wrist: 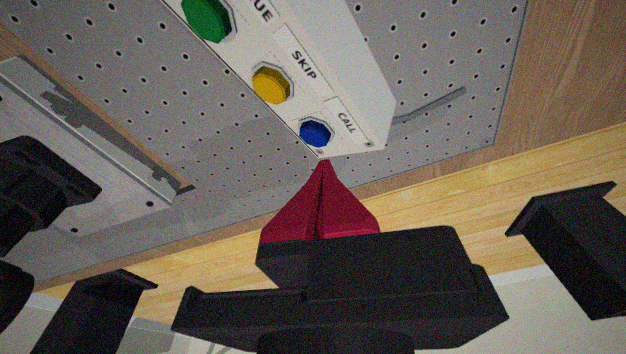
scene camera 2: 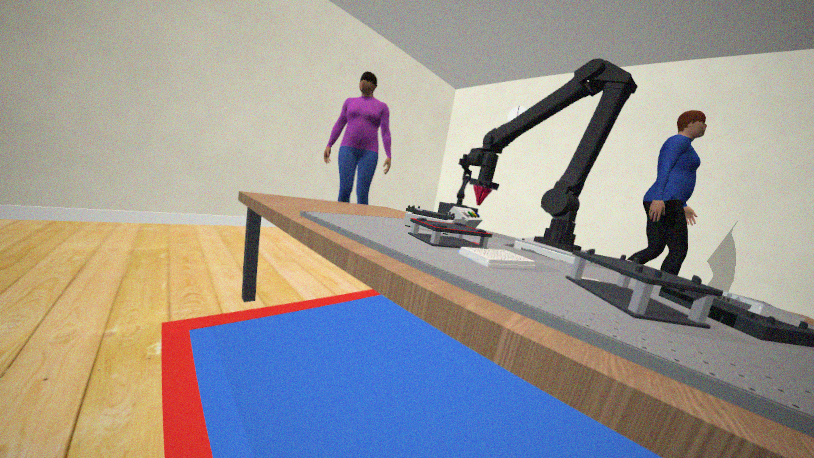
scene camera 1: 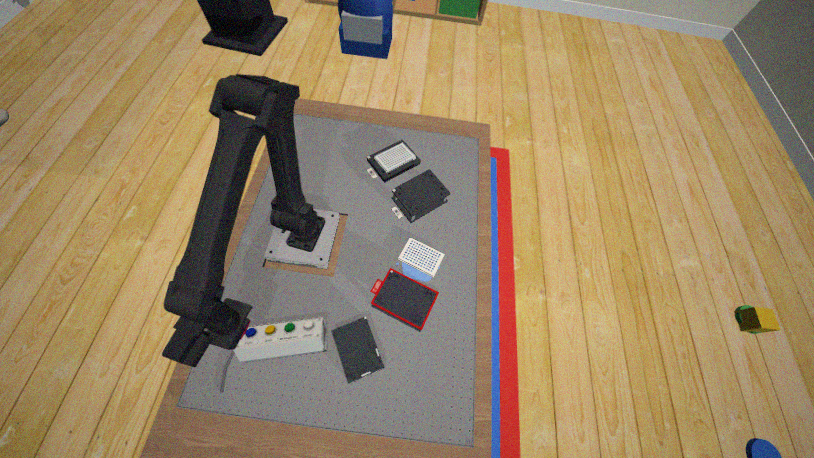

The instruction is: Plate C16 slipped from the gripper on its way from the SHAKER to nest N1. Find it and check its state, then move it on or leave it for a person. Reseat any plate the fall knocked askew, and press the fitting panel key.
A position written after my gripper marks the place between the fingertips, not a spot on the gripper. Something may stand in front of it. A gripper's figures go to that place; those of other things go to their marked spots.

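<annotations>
My gripper [wrist: 326,166] is 15 cm from the lens. There is a yellow SKIP button [wrist: 269,84] too, and that button is likewise 15 cm from the lens.
</annotations>
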